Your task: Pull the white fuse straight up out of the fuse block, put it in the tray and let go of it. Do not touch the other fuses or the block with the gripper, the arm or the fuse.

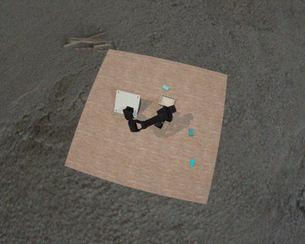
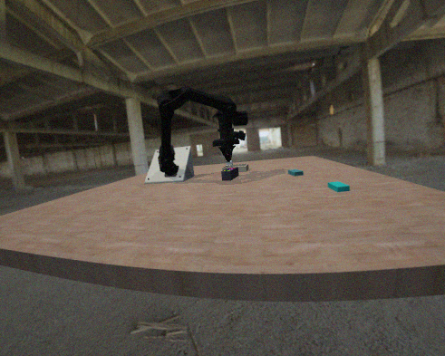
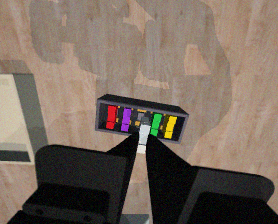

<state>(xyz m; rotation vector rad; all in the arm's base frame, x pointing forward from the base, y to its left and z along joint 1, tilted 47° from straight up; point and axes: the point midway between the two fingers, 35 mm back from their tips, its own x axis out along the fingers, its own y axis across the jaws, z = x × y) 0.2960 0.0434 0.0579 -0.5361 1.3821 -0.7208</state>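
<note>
My gripper tip is now 210 mm to the right of the tray, 70 mm above it and 10 mm past it. Also, from my gripper tip: white fuse (10 mm below).
</note>
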